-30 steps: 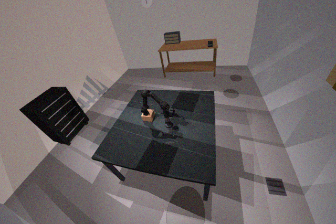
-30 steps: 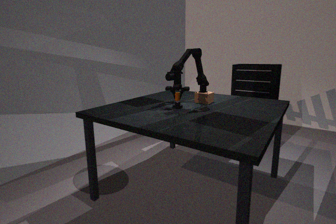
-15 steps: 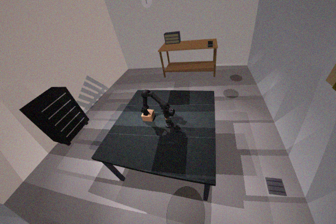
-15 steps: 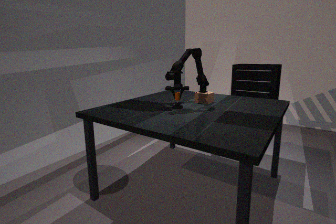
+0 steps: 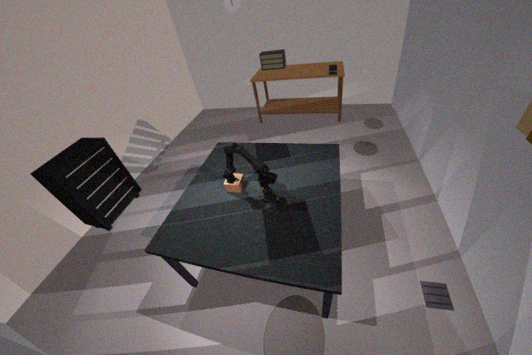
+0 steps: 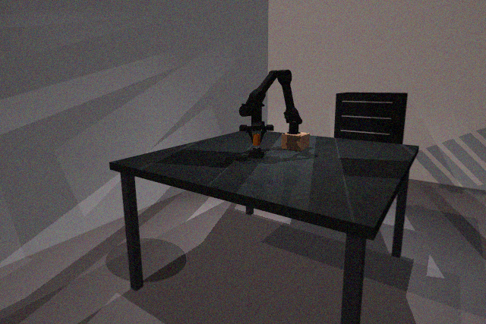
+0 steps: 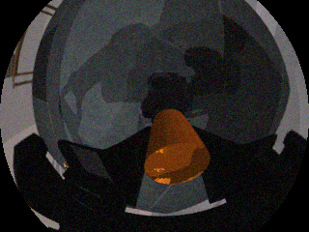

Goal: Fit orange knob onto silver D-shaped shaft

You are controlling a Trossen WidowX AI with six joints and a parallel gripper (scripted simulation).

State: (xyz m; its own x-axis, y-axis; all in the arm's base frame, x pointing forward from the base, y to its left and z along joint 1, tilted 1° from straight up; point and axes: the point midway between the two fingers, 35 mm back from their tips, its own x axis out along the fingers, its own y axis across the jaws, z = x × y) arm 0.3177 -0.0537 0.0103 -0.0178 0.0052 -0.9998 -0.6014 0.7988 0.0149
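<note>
Now: gripper tip 3 cm below the orange knob. From my gripper tip the other things lie so: round pedestal: 4 cm below.
</note>
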